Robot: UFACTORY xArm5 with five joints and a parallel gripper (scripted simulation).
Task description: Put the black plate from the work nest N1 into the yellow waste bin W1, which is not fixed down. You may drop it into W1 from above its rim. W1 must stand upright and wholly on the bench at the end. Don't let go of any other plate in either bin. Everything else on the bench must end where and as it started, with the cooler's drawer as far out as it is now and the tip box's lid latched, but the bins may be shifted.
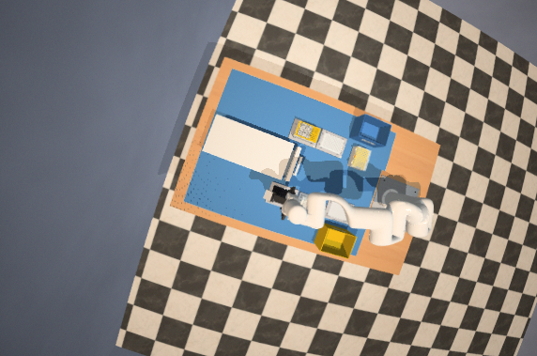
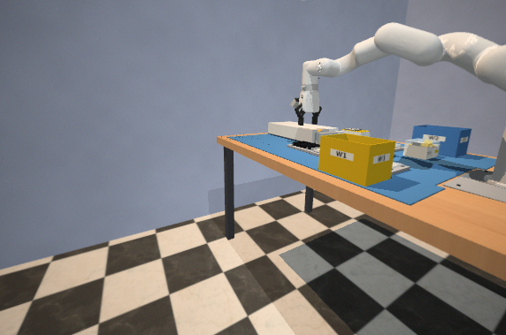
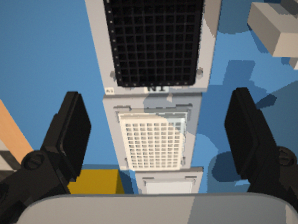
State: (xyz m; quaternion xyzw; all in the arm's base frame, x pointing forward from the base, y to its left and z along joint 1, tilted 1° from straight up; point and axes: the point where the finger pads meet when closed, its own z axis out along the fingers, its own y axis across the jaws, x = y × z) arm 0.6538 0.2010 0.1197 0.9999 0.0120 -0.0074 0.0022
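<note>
The black plate is 110 mm below my hand. From my hand the other things lie so: drawer 190 mm to the right, 120 mm ahead, 110 mm below; then white cooler 190 mm to the right, 190 mm ahead, 100 mm below; then white plate 170 mm behind, 110 mm below.
</note>
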